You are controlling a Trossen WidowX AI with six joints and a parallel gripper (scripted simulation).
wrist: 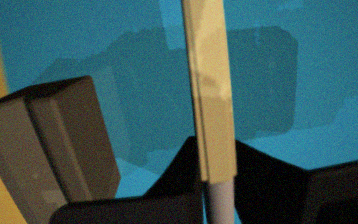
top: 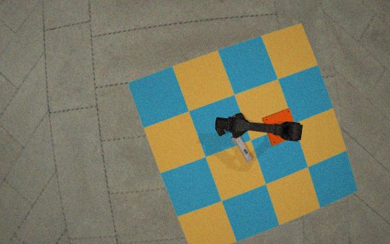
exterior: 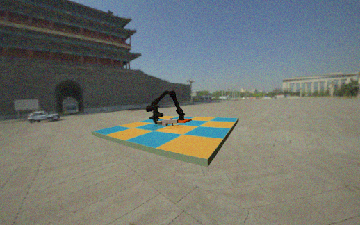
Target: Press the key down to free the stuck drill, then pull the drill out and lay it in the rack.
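The tan drill is 1 cm behind my gripper tip, 4 cm to the left of it and 3 cm above it. Round my gripper tip: pale grey block: 4 cm behind, 17 cm to the left, 3 cm above; then rack: 8 cm behind, 1 cm to the right, 1 cm above.
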